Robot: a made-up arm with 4 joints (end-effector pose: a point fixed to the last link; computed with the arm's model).
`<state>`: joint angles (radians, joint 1 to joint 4).
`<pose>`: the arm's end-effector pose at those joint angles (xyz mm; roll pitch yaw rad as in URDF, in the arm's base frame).
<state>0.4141 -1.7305 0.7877 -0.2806</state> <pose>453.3 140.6 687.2 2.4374 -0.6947 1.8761</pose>
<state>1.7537 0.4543 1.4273 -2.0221</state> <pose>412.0 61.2 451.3 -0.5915 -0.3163 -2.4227</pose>
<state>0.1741 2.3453 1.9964 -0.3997</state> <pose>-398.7 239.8 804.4 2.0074 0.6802 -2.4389</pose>
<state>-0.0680 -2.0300 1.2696 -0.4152</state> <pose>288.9 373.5 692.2 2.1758 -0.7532 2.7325</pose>
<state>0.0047 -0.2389 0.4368 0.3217</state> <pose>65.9 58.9 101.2 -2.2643 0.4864 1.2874</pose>
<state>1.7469 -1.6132 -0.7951 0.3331</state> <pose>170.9 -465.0 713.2 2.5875 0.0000 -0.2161</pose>
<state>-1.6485 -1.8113 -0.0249 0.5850</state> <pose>-209.9 264.5 275.6 2.9599 0.6859 2.8116</pose>
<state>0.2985 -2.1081 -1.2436 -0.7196</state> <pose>370.7 241.7 799.3 1.4412 1.2977 0.5718</pose>
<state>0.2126 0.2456 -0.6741 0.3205</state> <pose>3.2 112.8 99.7 -2.0138 0.4514 2.2695</pose>
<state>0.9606 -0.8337 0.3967 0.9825</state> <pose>306.2 -59.6 391.2 -2.6566 0.2098 0.0478</pose>
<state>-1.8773 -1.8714 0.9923 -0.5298</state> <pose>-415.4 168.0 181.4 -2.6394 -0.7520 -2.9737</pose>
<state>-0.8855 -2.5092 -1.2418 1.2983</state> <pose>-221.7 252.0 655.4 0.7249 -0.3613 1.6944</pose>
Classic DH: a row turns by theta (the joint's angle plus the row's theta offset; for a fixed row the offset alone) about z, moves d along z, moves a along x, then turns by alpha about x. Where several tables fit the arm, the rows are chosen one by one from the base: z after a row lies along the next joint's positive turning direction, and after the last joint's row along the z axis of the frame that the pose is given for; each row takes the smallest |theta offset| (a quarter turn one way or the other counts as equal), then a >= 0, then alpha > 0; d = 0 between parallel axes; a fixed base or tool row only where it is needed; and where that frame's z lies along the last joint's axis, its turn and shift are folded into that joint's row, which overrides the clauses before.
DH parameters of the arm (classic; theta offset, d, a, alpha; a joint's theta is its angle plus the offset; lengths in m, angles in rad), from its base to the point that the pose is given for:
base (fixed): 1.2153 0.5145 -0.0618 2.4979
joint 1: 0.9893 -0.0253 0.0195 1.7283
joint 2: 0.4847 0.1547 0.0083 -1.2966
joint 3: 1.4653 0.329 -0.0235 -1.6031
joint 4: 0.1606 -0.3297 0.0709 0.4077
tool (fixed): -2.9275 0.349 0 0

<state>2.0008 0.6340 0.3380 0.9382</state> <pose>213.0 196.8 492.3 -1.1089 0.0409 0.5716</pose>
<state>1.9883 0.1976 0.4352 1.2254</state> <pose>239.3 72.7 440.4 -1.2494 0.4422 0.4116</pose>
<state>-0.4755 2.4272 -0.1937 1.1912</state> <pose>-313.6 -9.7 710.1 0.1749 -0.6479 2.9725</pose>
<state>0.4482 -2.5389 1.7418 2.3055</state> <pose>82.8 112.5 711.7 -2.1684 -0.0225 -0.0415</pose>
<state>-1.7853 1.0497 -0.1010 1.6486</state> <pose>-60.4 -313.3 550.8 -0.3576 -0.3132 -1.0415</pose>
